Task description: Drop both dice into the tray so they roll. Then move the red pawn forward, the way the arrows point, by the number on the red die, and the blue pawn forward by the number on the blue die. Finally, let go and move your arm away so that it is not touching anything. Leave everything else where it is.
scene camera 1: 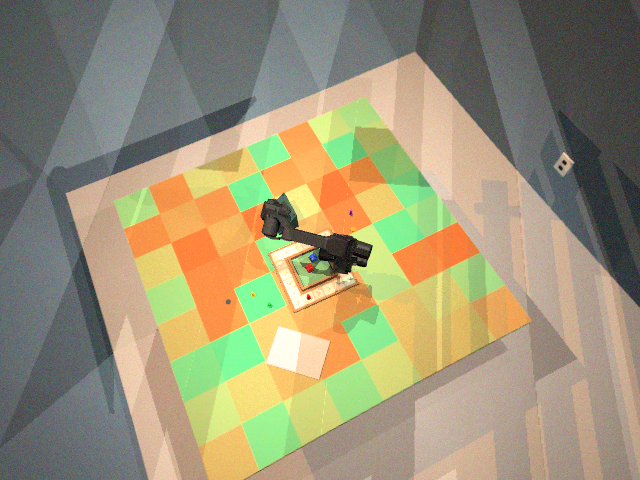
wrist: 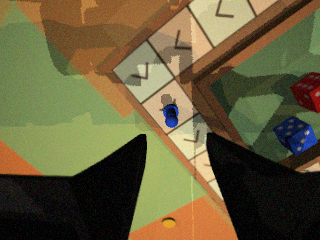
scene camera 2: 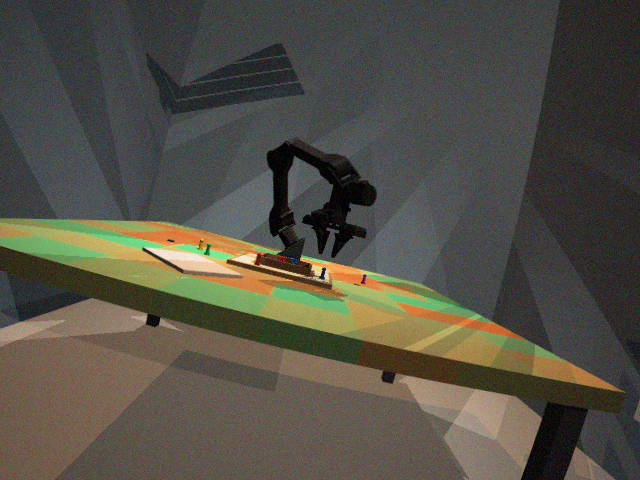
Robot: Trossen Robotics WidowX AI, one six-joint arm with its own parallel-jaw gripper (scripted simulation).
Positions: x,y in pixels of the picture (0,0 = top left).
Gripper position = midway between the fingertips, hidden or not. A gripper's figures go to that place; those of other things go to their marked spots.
The gripper (scene camera 2: 326,255) is 1.09 m from the lens. A white sheet (scene camera 2: 187,263) is 0.86 m from the lens.
